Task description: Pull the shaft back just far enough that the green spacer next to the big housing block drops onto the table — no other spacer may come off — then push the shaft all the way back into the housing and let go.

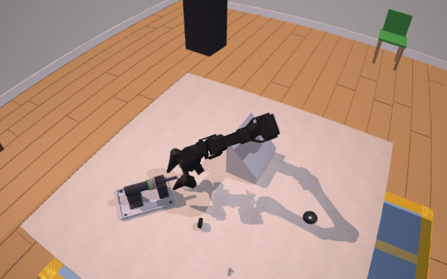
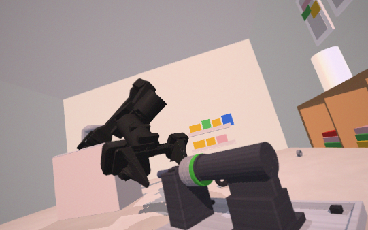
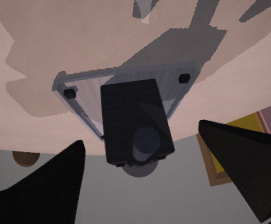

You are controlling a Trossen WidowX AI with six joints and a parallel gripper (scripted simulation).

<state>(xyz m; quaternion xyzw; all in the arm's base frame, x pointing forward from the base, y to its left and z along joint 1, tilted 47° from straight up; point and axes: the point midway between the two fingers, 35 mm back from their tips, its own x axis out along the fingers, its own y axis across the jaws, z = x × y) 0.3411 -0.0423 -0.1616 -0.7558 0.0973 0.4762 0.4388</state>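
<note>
Right now my gripper tip is 40 mm short of the shaft, 30 mm to the left of it and 10 mm below it. Also, from my gripper tip: green spacer: 70 mm ahead, 50 mm to the right, 10 mm above; dark ring: 60 mm ahead, 200 mm to the left, 50 mm below.
</note>
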